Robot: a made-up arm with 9 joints.
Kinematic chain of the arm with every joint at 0, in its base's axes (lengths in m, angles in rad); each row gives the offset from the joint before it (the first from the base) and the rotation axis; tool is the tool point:
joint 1: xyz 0 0 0.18 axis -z
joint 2: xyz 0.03 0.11 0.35 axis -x
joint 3: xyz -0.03 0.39 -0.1 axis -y
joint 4: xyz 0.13 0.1 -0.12 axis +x
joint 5: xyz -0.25 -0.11 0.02 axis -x
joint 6: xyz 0.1 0.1 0 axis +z
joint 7: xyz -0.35 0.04 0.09 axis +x
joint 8: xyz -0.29 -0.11 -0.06 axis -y
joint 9: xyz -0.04 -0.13 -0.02 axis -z
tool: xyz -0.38 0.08 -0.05
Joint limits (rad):
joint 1: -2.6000..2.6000
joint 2: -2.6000..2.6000
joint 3: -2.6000..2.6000
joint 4: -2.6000..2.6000
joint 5: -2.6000..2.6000
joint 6: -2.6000..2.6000
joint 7: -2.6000..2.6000
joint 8: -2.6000..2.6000
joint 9: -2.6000..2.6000
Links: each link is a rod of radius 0.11 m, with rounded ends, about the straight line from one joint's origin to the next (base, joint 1, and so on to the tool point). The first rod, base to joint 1, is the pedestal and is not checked.
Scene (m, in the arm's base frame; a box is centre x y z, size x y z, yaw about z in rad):
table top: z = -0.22
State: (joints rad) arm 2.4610 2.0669 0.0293 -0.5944 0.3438 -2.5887 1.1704 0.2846 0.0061
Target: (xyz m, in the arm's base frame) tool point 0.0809 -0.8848 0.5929
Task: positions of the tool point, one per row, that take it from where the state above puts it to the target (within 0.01 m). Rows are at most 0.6 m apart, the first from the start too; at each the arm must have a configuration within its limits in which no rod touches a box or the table.
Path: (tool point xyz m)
1: -0.9670 -0.5466 0.4676
2: -0.5066 -0.8651 0.5713
3: 0.0810 -0.8848 0.5929

